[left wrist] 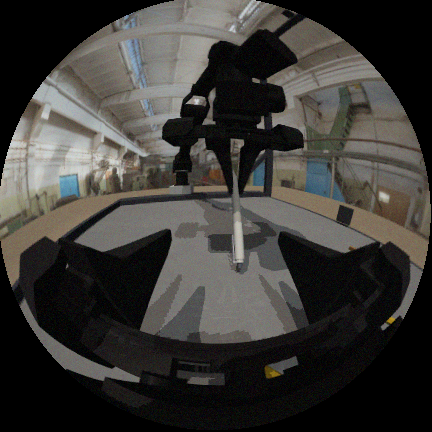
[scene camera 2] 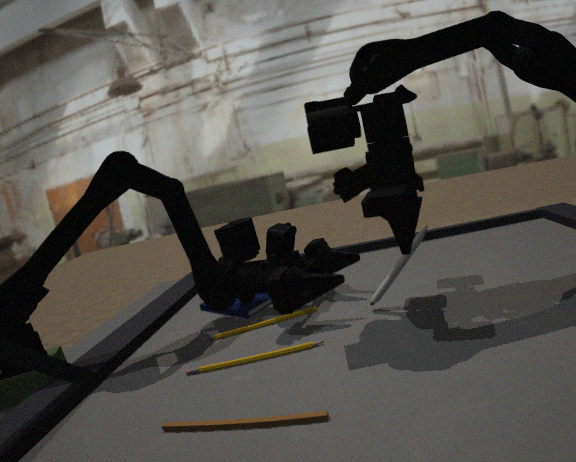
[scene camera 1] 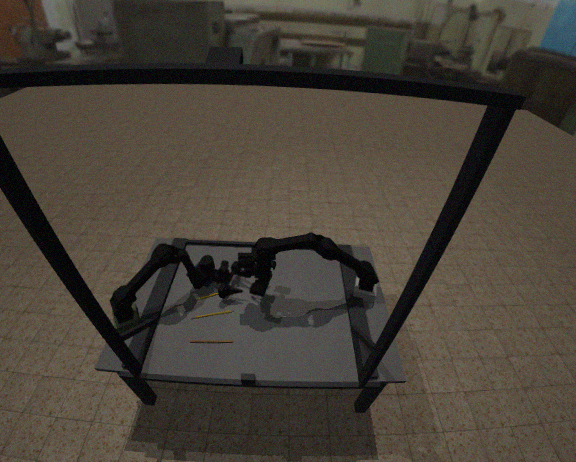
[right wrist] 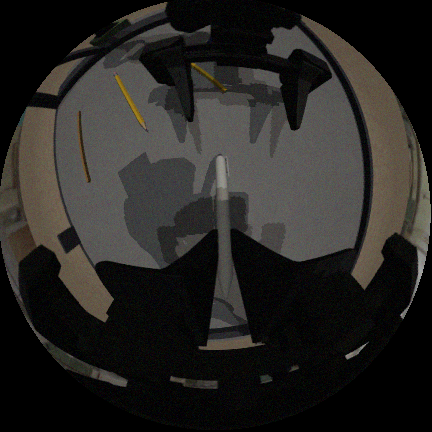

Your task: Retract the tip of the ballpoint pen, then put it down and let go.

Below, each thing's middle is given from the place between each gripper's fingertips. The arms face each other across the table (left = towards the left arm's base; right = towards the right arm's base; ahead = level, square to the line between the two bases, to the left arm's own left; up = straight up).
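Labels:
So you can picture the white ballpoint pen (left wrist: 237, 237), my left hand is 6 cm to the left of it and 5 cm past it. There's a blue block (scene camera 2: 261, 300) too, and counting from my left hand it's 21 cm to the left, 13 cm ahead and 6 cm below.
With my right hand, I'm 10 mm short of the white ballpoint pen, 10 mm to the right of it and 20 mm above it. The blue block, from my right hand, sits 190 mm ahead, 280 mm to the left and 80 mm below.

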